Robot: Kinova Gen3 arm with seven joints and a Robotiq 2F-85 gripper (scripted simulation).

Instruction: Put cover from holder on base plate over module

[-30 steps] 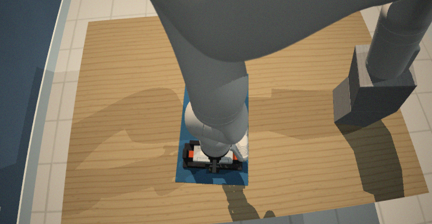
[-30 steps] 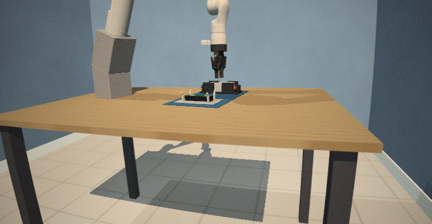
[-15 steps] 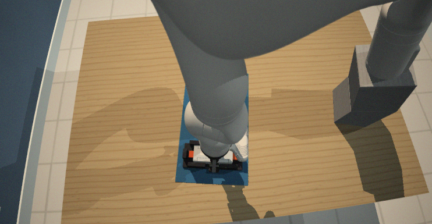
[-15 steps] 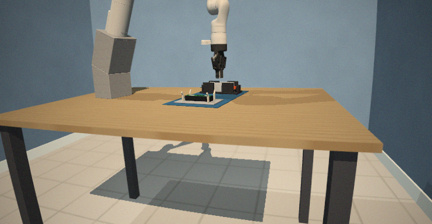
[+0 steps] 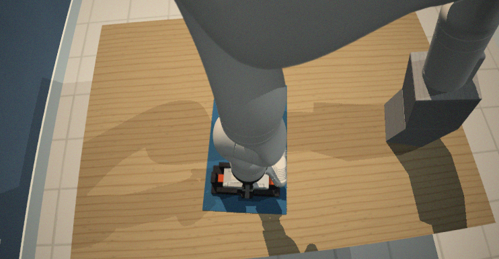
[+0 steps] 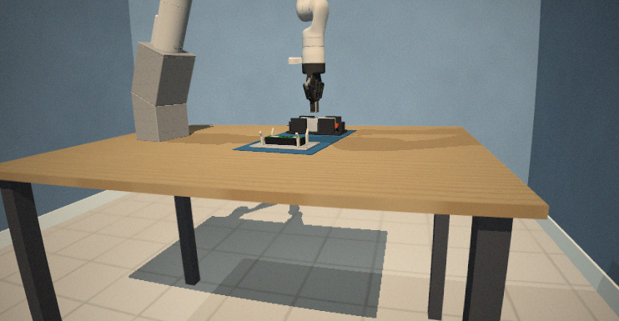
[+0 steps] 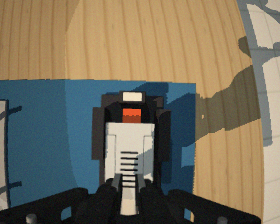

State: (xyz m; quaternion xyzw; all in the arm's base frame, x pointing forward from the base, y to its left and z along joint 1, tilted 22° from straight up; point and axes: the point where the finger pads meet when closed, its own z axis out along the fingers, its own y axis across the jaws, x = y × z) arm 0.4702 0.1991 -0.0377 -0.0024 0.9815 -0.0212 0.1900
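Right now my hand is 6 cm above the white cover.
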